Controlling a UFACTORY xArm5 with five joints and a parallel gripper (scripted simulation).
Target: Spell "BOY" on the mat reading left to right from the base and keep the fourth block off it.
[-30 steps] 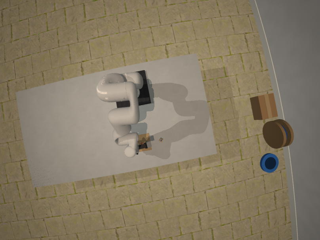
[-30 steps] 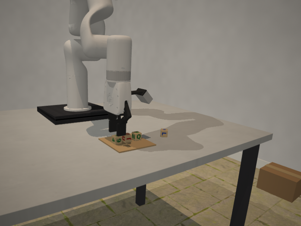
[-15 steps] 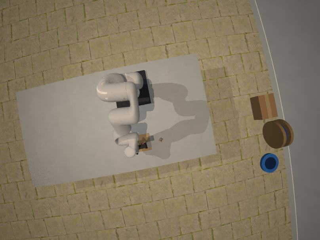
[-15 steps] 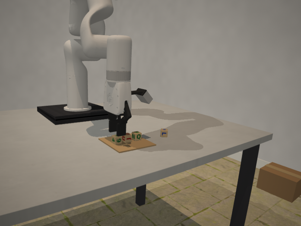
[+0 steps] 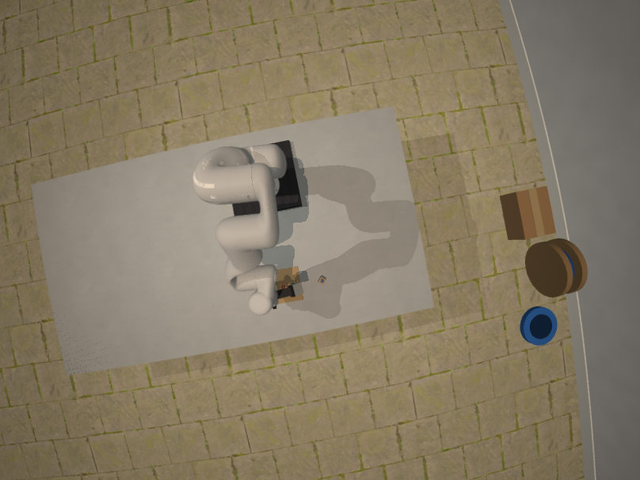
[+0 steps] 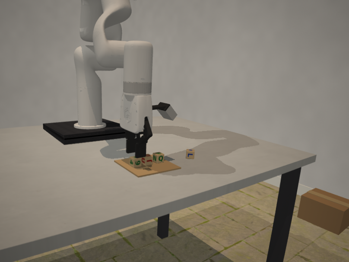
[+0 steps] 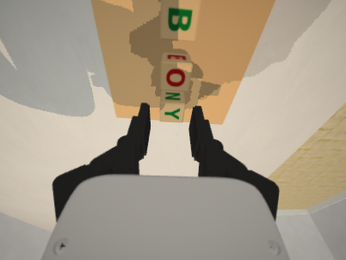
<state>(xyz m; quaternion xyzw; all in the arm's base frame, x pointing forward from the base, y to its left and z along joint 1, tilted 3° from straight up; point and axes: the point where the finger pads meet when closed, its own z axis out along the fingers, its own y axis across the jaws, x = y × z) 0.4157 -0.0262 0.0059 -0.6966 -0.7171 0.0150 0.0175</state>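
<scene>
Now: the tan mat 4 cm to the left of my hand and 5 cm below it.
</scene>
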